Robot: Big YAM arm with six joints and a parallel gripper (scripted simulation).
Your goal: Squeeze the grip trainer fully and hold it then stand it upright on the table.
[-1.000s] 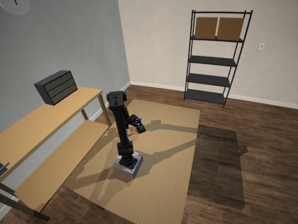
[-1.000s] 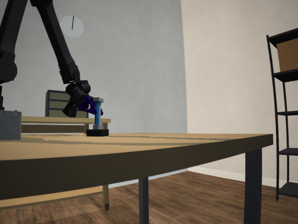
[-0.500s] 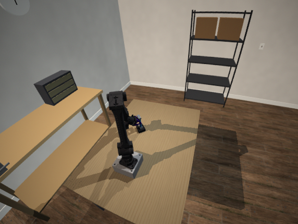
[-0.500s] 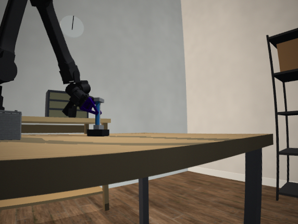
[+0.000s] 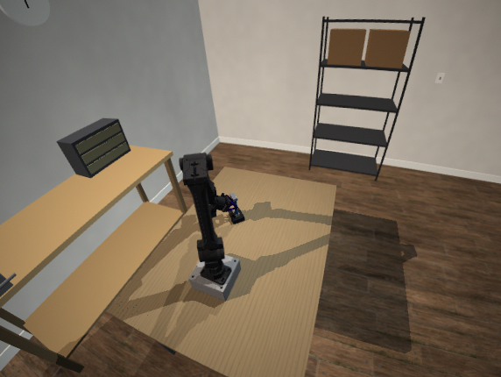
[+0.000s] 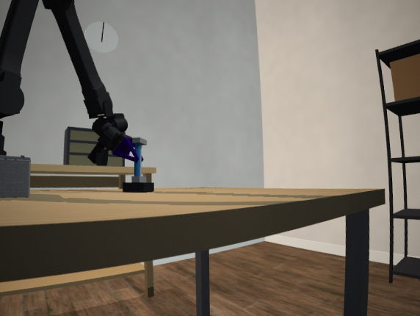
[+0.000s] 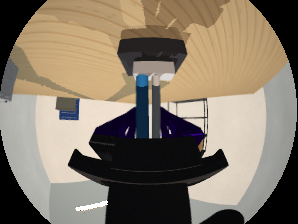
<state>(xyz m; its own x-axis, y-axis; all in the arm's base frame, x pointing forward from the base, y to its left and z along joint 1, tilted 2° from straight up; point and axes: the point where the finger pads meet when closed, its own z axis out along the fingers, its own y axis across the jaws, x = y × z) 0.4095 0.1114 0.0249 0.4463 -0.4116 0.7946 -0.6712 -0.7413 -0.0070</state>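
Right now my hand is 10 mm to the right of the thin grey bar and 10 mm short of it. Also, from my hand: grip trainer (10 mm below).
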